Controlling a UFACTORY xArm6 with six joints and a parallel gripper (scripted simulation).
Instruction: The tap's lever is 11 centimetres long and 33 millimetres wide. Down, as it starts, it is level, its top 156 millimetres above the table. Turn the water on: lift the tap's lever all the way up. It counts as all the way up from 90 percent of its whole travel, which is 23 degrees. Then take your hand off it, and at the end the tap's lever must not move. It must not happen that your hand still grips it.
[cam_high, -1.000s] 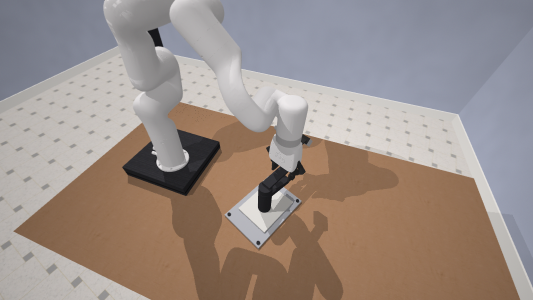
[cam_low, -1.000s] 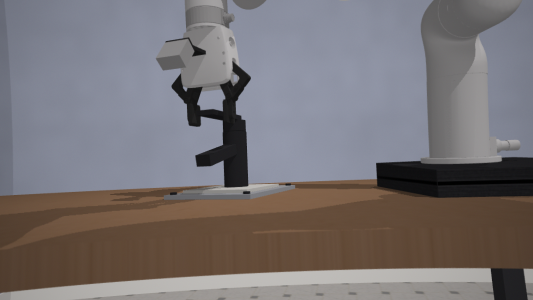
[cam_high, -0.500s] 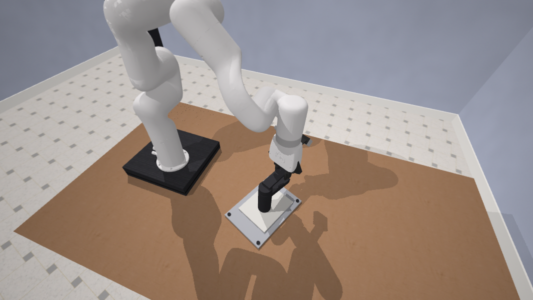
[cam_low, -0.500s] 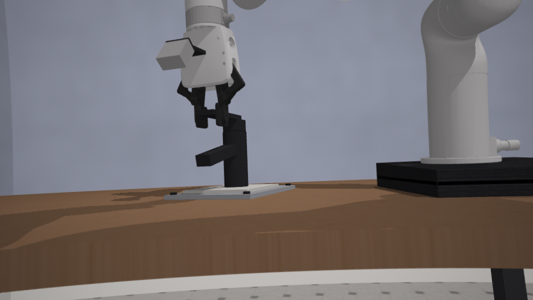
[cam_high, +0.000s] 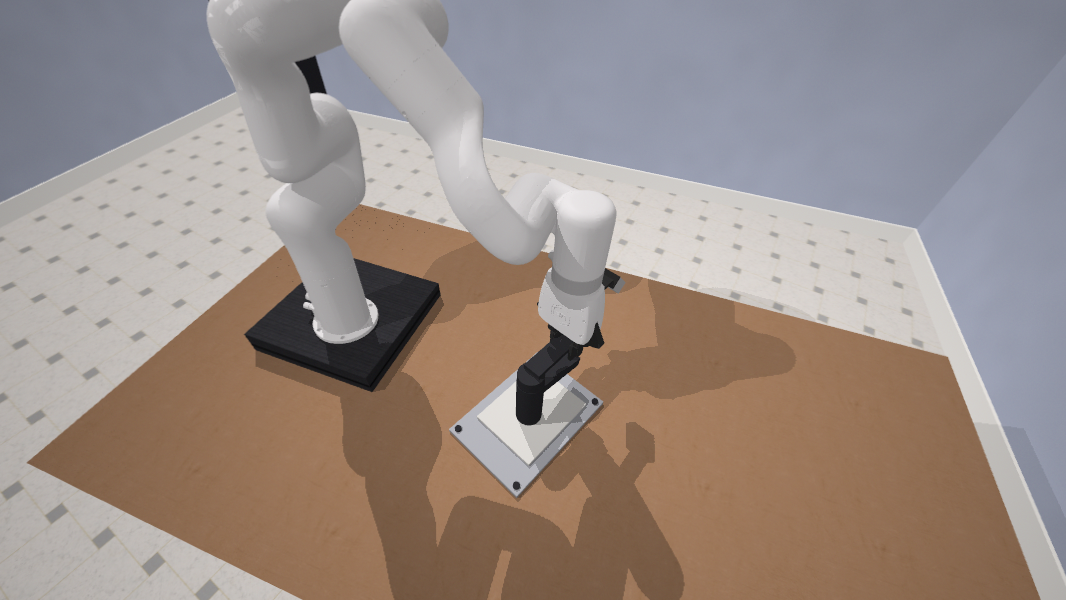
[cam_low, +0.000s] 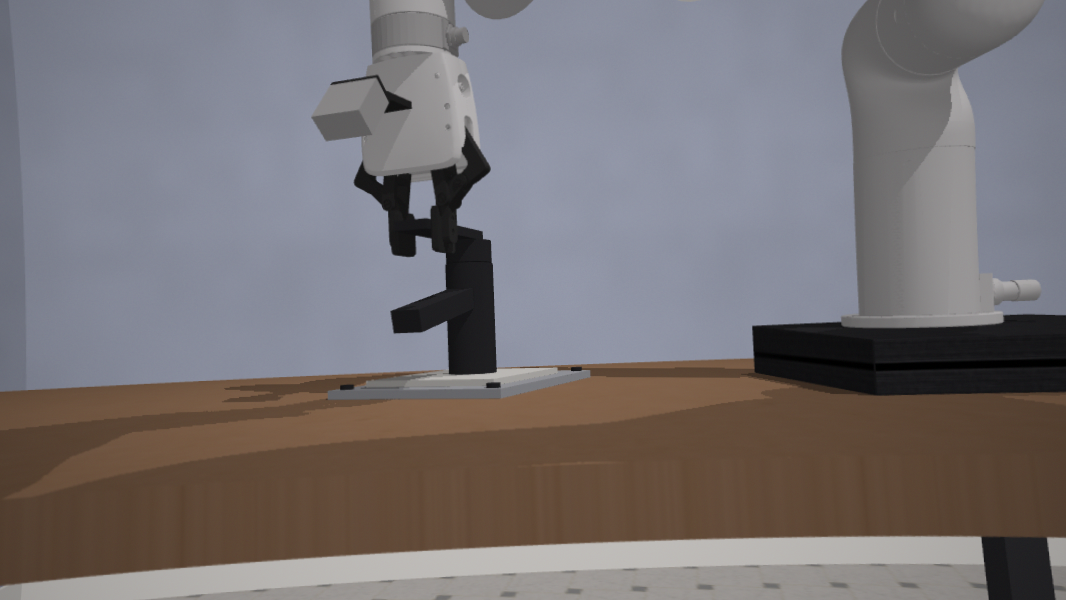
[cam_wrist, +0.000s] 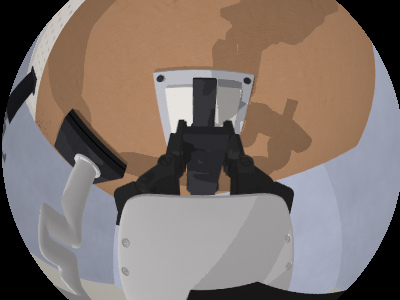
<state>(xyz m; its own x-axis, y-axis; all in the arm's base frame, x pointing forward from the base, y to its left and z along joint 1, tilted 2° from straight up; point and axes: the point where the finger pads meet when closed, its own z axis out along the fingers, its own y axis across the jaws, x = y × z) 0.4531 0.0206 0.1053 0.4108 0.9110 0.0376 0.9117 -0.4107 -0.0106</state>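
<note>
Now: the black tap lever 60 mm to the right of my hand and 30 mm behind it.
</note>
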